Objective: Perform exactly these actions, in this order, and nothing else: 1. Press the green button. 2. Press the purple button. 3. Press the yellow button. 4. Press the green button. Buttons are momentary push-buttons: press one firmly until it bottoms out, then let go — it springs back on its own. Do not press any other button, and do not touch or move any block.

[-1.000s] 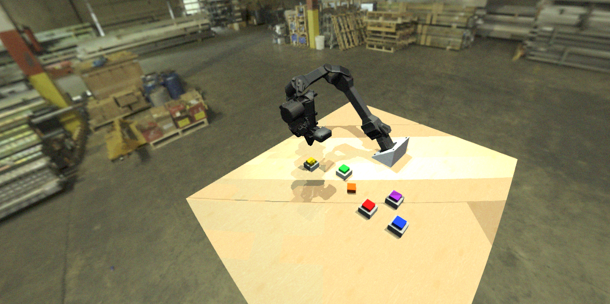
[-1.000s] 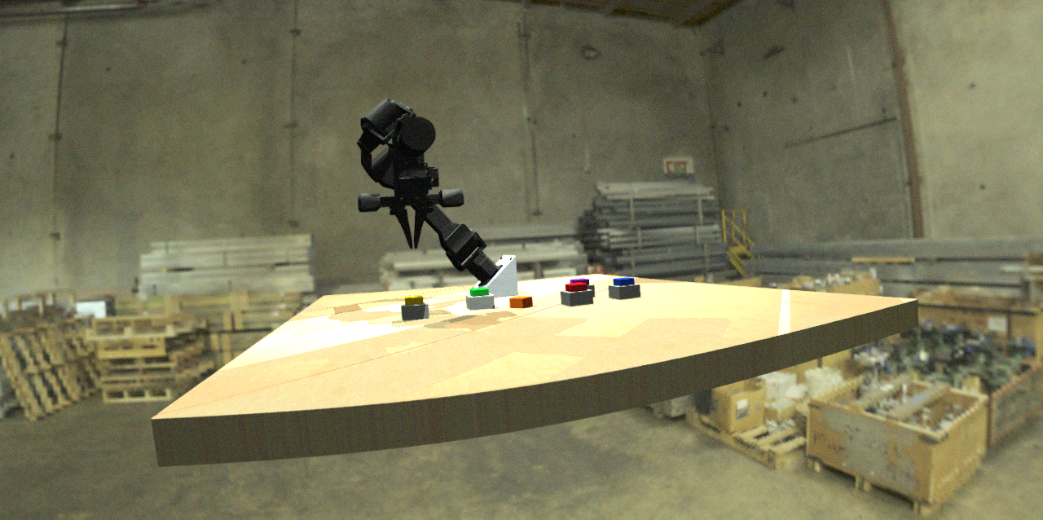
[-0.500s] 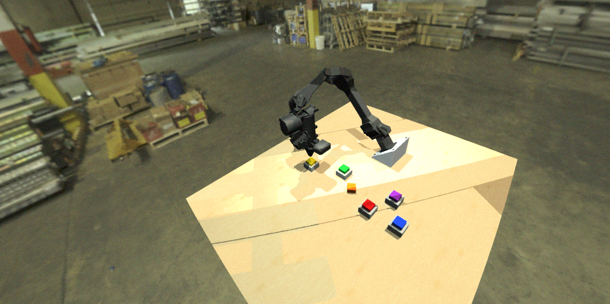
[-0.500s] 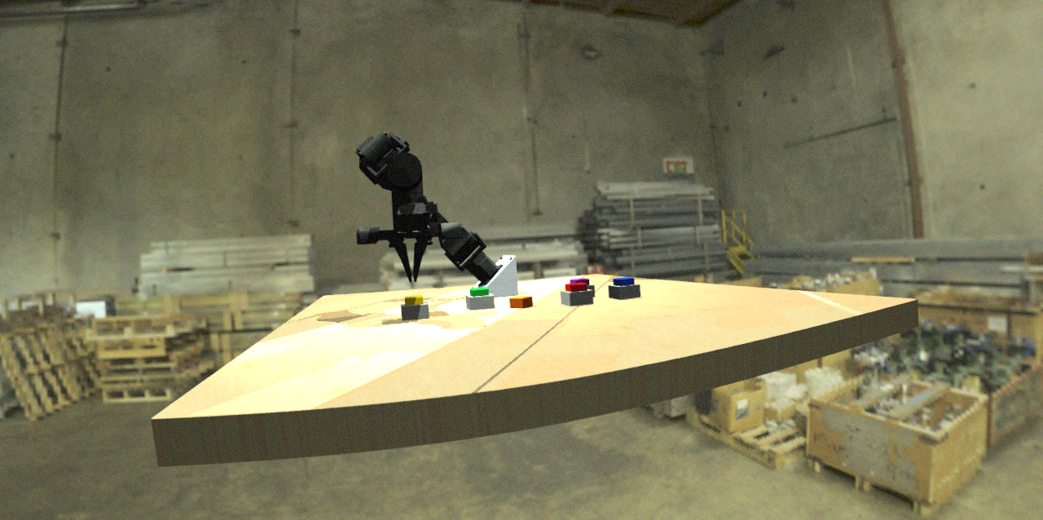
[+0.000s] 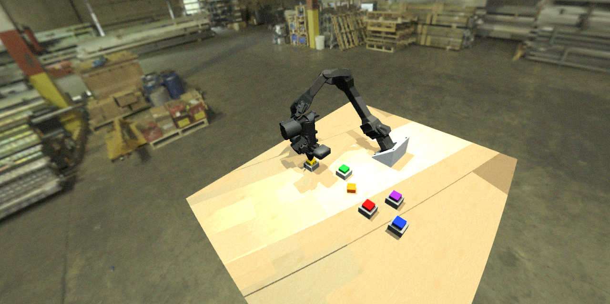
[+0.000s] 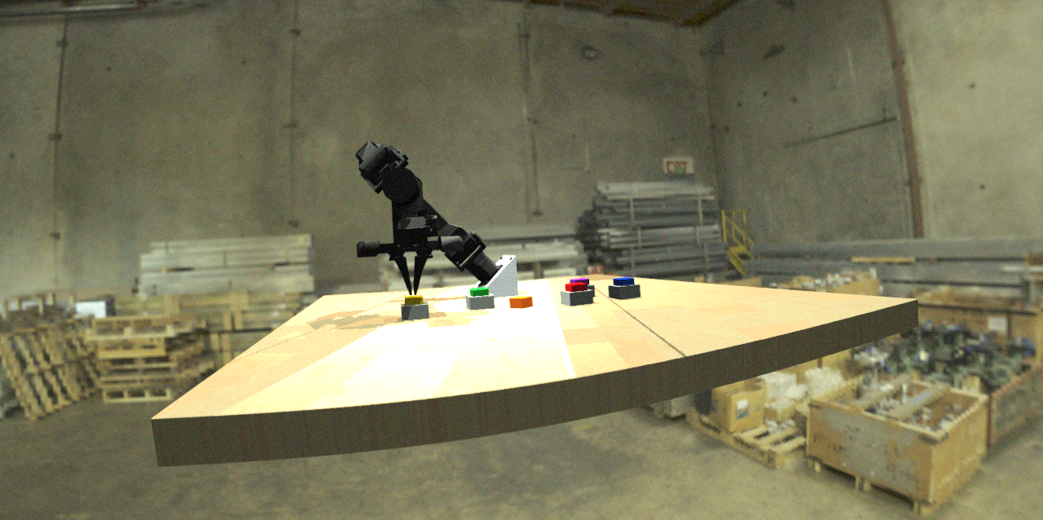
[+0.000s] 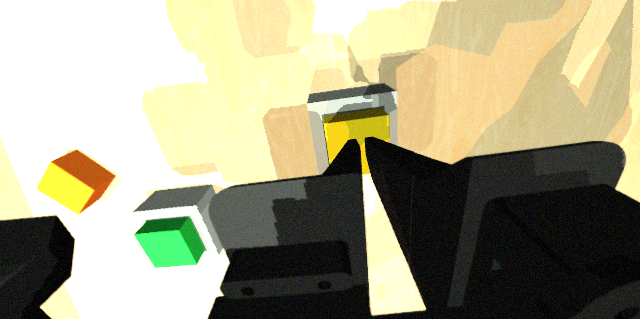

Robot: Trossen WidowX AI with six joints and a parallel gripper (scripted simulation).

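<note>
Now: gripper tip 1 cm above the yellow button. Also, from my gripper tip: orange block 1 cm ahead, 20 cm to the left, 3 cm below; red button 6 cm ahead, 30 cm to the left, 1 cm below; green button 4 cm behind, 14 cm to the left, 1 cm below.
</note>
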